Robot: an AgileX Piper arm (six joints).
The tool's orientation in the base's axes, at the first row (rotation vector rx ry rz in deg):
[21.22 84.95 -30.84]
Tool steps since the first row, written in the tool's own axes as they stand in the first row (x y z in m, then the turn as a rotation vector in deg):
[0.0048 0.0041 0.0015 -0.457 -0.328 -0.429]
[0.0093 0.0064 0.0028 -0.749 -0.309 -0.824]
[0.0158 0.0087 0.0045 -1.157 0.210 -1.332]
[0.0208 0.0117 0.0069 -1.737 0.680 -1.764]
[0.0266 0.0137 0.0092 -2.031 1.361 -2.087]
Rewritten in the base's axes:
[0.0035 0.0020 -0.0050 -0.541 0.014 0.455]
[0.0059 0.0027 -0.0096 -0.862 0.279 0.718]
[0.0086 0.0030 -0.0162 -1.002 1.033 1.042]
[0.0123 0.0036 -0.0213 -1.106 1.725 1.547]
[0.0154 0.0033 -0.0271 -1.002 2.499 1.756]

